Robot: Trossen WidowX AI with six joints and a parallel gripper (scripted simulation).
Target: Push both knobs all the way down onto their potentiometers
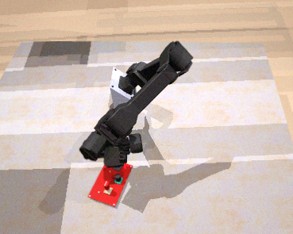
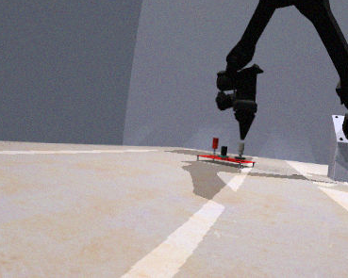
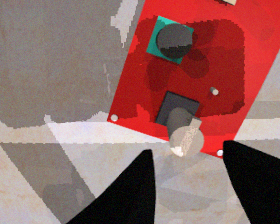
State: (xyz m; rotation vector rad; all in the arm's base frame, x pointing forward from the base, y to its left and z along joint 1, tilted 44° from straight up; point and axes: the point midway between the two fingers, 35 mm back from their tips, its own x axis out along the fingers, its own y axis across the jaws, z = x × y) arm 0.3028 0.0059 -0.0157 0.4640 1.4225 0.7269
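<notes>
Right now my gripper tip is 2 cm above the grey knob. From my gripper tip the other things lie so: red knob 9 cm ahead, 2 cm to the right, 2 cm below.
</notes>
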